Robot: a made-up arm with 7 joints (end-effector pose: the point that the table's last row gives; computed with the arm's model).
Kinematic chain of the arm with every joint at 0, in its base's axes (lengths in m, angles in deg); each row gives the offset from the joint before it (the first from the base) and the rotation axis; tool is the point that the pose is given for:
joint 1: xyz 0 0.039 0 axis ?
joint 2: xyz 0 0.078 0 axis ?
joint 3: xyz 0 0 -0.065 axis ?
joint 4: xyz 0 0 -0.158 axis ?
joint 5: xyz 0 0 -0.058 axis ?
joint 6: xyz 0 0 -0.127 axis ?
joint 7: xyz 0 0 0 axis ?
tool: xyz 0 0 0
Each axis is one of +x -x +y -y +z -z.
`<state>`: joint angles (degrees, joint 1 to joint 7).
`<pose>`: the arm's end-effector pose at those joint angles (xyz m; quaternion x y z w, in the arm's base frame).
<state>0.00 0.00 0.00 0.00 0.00 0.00 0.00</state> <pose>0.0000 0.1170 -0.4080 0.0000 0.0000 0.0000 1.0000</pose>
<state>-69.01 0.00 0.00 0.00 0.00 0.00 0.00</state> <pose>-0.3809 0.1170 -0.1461 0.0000 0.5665 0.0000 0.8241</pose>
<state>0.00 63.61 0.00 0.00 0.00 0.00 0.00</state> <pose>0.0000 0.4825 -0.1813 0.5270 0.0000 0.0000 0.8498</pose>
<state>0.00 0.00 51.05 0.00 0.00 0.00 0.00</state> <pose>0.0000 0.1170 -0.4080 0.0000 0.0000 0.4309 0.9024</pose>
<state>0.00 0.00 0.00 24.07 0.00 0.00 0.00</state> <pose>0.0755 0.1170 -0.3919 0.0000 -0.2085 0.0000 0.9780</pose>
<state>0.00 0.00 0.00 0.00 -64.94 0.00 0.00</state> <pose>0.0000 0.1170 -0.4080 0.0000 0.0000 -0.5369 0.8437</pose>
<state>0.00 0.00 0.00 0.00 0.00 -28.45 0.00</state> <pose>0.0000 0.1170 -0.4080 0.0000 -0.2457 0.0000 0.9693</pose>
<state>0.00 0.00 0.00 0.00 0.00 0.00 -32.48</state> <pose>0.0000 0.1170 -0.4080 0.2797 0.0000 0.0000 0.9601</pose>
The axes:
joint 1: -y
joint 2: +x
joint 3: +z
joint 4: -y
joint 5: +z
joint 6: +y
joint 7: -x

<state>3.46 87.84 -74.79 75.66 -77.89 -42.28 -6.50</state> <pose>0.0580 0.3791 -0.1798 -0.1830 -0.0191 -0.9700 0.1591</pose>
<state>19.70 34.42 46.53 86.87 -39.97 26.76 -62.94</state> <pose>0.1589 0.3594 -0.0669 0.8613 -0.3039 0.3764 0.1555</pose>
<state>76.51 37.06 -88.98 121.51 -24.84 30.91 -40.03</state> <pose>0.1911 0.0673 -0.0430 0.3253 -0.8643 -0.3818 0.0386</pose>
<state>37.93 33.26 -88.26 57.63 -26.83 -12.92 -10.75</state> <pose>0.2219 0.1630 -0.2771 0.1164 -0.4671 -0.7890 0.3817</pose>
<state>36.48 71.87 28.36 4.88 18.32 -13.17 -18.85</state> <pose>0.0823 0.5064 -0.0880 0.5559 -0.4801 0.4840 0.4756</pose>
